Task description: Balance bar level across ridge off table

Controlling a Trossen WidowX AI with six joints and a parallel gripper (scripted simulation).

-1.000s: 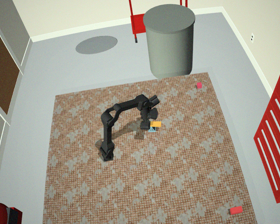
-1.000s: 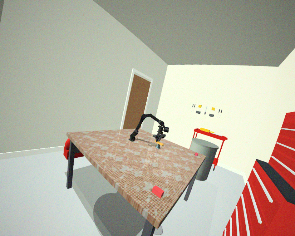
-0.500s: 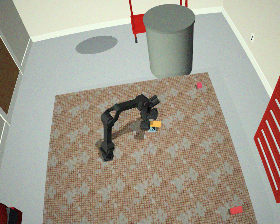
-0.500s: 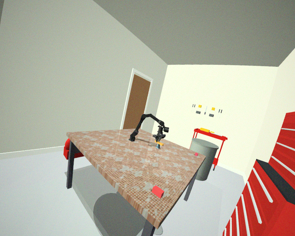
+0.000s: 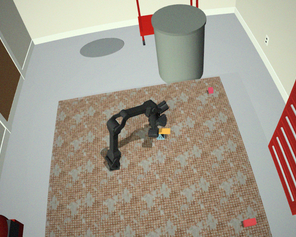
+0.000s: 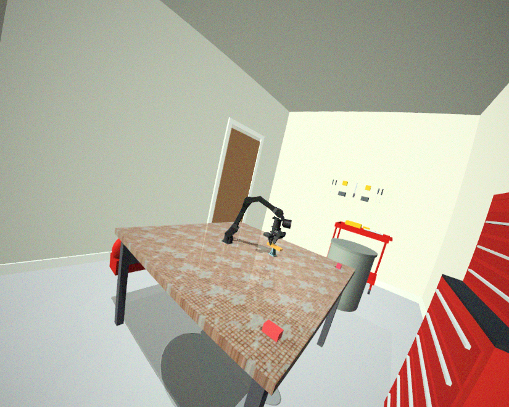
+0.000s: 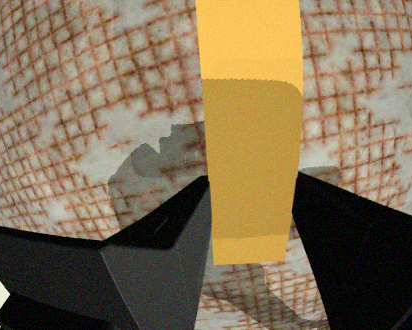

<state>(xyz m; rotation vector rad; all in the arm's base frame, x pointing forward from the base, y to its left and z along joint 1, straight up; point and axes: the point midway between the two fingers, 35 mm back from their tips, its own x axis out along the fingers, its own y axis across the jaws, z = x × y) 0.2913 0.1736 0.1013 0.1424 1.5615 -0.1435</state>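
Right now my gripper tip is 30 mm short of the bar and 10 mm to the left of it. Also, from my gripper tip: blue-grey wedge 30 mm ahead, 40 mm below; red cube 450 mm ahead, 330 mm to the left, 50 mm below.
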